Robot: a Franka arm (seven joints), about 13 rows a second.
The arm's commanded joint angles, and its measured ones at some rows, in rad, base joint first. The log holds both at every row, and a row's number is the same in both.
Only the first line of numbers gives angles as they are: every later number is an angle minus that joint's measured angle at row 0.
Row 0, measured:
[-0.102 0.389 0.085 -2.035 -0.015 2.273 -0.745]
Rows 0 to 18, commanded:
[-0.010 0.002 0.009 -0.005 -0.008 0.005 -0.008]
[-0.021 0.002 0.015 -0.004 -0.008 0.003 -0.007]
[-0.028 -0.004 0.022 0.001 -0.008 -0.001 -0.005]
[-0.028 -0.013 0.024 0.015 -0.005 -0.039 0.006]
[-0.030 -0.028 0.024 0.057 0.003 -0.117 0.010]
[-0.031 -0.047 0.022 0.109 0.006 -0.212 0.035]
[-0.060 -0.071 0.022 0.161 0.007 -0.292 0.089]
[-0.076 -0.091 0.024 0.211 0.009 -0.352 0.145]
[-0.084 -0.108 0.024 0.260 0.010 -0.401 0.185]
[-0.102 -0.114 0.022 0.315 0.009 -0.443 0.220]
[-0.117 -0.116 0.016 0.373 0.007 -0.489 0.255]
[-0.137 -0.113 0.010 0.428 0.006 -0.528 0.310]
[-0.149 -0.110 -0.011 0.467 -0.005 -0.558 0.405]
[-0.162 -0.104 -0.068 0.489 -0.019 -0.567 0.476]
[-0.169 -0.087 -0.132 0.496 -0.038 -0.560 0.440]
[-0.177 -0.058 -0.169 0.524 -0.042 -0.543 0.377]
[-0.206 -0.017 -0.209 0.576 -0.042 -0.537 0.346]
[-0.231 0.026 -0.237 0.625 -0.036 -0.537 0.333]
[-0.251 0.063 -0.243 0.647 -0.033 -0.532 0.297]
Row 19, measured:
[-0.219 -0.040 -0.228 0.532 -0.035 -0.522 0.339]
